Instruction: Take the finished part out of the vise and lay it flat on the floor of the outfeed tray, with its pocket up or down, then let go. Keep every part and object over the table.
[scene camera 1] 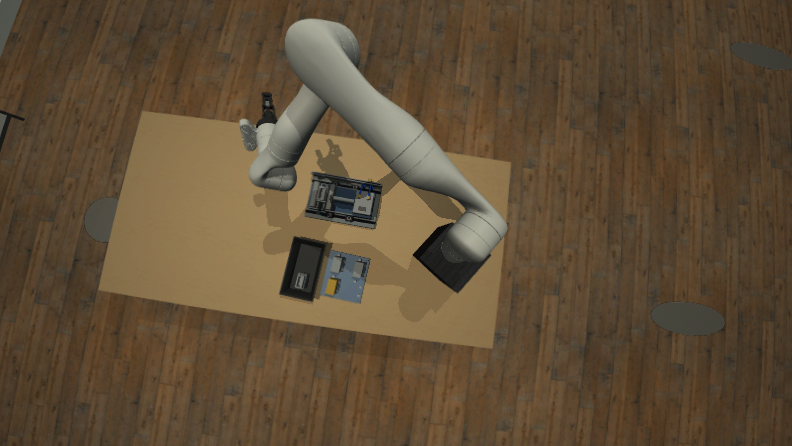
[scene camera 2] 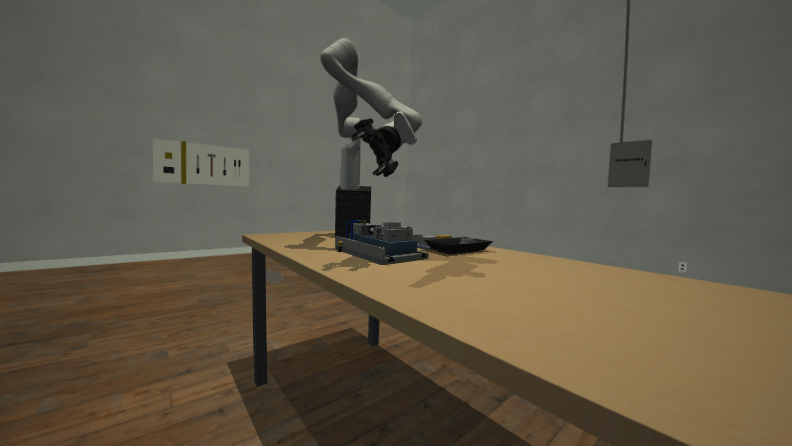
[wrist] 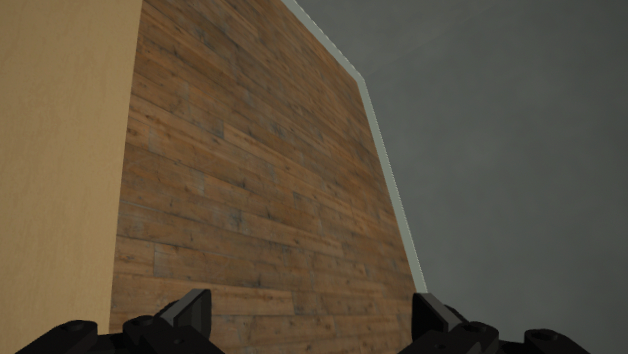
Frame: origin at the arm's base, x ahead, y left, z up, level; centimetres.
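Where they show: gripper, between the fingertips: [scene camera 1: 269, 108] [scene camera 2: 365, 155] [wrist: 311, 314]; arm's base, origin of its link: [scene camera 2: 350, 188].
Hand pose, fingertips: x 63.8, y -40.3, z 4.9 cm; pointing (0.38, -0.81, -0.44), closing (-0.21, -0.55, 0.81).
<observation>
Things, the pixels of their centre, and the offset from my fingertips.
- vise, middle of its body: [scene camera 2: 379, 239] [scene camera 1: 342, 199] dx -21.3, dy +23.6, dz -23.9 cm
- small light-grey part with a pocket, middle of its body: [scene camera 2: 467, 243] [scene camera 1: 301, 280] dx -7.4, dy +58.1, dz -25.9 cm
- blue plate, middle of its body: [scene camera 1: 345, 276] dx -24.8, dy +55.3, dz -28.5 cm
- yellow block, middle of its body: [scene camera 1: 332, 286] dx -20.2, dy +59.3, dz -26.3 cm
The vise [scene camera 1: 343, 208] [scene camera 2: 387, 246] stands on the table, with grey jaws on a blue body. I cannot make out a part between its jaws. The outfeed tray [scene camera 1: 287, 267] [scene camera 2: 458, 245] is black with sloping walls. A small light-grey part with a pocket [scene camera 1: 300, 280] lies in it, near the end farther from the vise, apparently flat with the pocket up. My gripper [scene camera 1: 267, 98] [scene camera 2: 369, 151] [wrist: 311, 314] is open and empty, high in the air, tilted sideways and well away from vise and tray. The wrist view shows no vise or tray.
A blue plate [scene camera 1: 349, 285] beside the tray bears two grey blocks [scene camera 1: 338, 264] [scene camera 1: 359, 269] and a yellow block [scene camera 1: 331, 286]. Blue pieces with yellow tips rise at one end of the vise. The arm's black pedestal [scene camera 1: 451, 271] [scene camera 2: 353, 211] stands at one table end. The table edge [wrist: 131, 90] shows beside the fingers.
</observation>
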